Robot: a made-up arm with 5 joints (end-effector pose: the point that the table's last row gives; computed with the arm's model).
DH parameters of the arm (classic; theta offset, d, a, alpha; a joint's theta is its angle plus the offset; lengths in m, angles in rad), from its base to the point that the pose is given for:
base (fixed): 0 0 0.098 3.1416
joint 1: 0 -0.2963 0.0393 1.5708
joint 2: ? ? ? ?
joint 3: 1.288 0 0.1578 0
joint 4: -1.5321 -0.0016 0 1.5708
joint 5: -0.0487 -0.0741 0 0
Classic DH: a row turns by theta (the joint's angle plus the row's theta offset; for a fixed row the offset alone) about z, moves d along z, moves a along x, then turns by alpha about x.
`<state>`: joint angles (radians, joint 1 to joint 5).
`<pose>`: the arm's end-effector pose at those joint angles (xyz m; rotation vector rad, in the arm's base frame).
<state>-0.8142 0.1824 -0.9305 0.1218 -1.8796</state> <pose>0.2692 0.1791 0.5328 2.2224 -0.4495 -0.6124</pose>
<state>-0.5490 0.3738 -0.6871 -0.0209 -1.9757</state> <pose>0.3626 0.1600 0.4479 1.9525 -0.5701 -0.9733</pose>
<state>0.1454 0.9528 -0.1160 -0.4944 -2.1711</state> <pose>0.3970 -0.0454 0.1911 1.3109 -0.7744 -1.9987</pose>
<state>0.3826 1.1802 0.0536 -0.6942 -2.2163</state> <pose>0.3286 -0.0945 0.1245 1.1064 -0.8060 -2.3422</pose>
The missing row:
joint 2: -1.3266 0 0.0894 0
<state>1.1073 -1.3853 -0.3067 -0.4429 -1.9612</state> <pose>0.0489 0.0947 0.5520 -1.3132 2.7095 -0.8723</pose>
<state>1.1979 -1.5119 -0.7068 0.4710 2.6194</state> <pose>0.0386 0.1476 0.5180 2.8539 -0.9252 0.1685</pose>
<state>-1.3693 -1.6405 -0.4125 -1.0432 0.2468</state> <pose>0.0593 -0.1975 0.4521 -0.9709 1.4640 1.1849</pose>
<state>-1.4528 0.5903 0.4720 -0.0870 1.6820</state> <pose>0.1266 0.2274 0.1602 -0.0817 -0.9026 2.9526</pose>
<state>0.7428 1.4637 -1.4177 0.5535 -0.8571</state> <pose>0.3524 -0.2358 0.2411 0.0881 -1.0782 -1.5047</pose>
